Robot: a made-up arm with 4 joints.
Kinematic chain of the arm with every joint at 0, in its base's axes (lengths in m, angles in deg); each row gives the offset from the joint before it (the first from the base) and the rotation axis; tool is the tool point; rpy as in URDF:
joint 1: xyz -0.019 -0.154 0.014 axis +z
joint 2: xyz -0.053 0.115 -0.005 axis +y
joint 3: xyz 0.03 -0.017 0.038 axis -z
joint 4: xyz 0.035 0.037 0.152 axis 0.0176 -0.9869 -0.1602
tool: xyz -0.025 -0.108 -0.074 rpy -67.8 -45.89 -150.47
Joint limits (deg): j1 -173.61..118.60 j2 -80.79..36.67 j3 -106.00..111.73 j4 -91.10..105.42
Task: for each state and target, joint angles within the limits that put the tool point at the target. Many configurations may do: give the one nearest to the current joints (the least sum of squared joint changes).
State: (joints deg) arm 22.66 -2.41 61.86 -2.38
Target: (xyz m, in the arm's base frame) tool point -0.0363 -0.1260 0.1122
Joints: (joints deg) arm 14.77 23.15 41.48 10.95
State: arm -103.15 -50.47 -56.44 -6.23
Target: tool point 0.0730 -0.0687 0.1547
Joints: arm -102.79 -57.89 -65.83 -8.05
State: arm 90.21 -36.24 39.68 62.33
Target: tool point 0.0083 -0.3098 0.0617
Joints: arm 101.78 -64.46 60.23 54.65
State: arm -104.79 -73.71 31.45 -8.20
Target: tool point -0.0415 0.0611 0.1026
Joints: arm -71.20 -46.98 37.66 -71.94
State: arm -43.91 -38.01 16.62 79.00
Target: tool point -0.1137 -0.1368 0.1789
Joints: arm -16.27 -43.79 24.15 97.77
